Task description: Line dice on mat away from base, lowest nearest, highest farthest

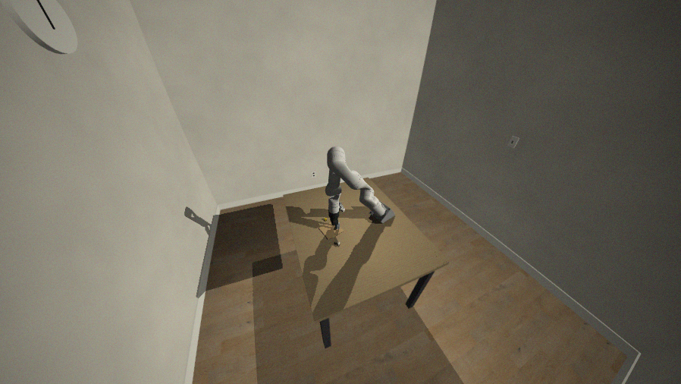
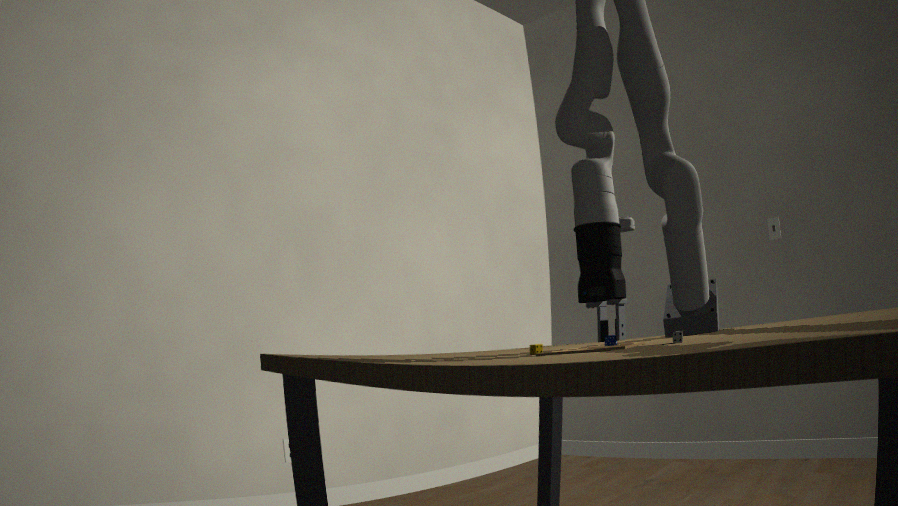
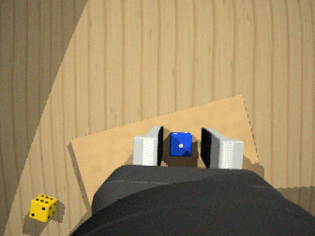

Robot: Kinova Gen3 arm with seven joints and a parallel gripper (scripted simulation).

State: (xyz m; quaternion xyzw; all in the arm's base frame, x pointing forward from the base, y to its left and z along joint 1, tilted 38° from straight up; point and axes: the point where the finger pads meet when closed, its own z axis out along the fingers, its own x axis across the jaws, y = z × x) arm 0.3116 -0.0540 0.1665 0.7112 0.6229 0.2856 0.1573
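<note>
The blue die is 20 mm below my hand. From my hand the other things lie so: white die 140 mm to the left, 50 mm ahead, 20 mm below; then tan mat 50 mm ahead, 30 mm below; then yellow die 120 mm to the right, 50 mm ahead, 20 mm below.
</note>
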